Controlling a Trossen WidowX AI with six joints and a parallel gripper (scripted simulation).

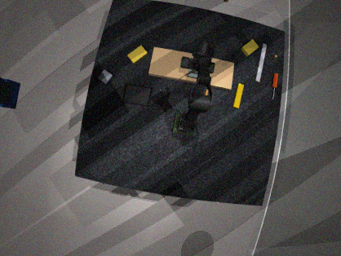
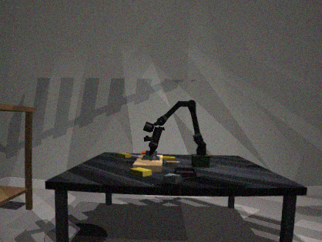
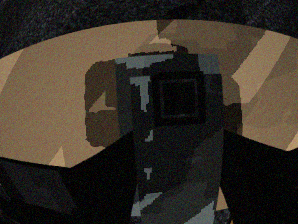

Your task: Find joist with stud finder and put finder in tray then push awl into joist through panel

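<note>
The dark tray lies 270 mm behind my gripper tip, 290 mm to the left of it and 50 mm below it. The rest, counted from my gripper tip: yellow bar (70 mm behind, 320 mm to the right, 60 mm below); dark grey stud finder (10 mm ahead, 20 mm above); awl (180 mm behind, 120 mm to the right, 60 mm below).
</note>
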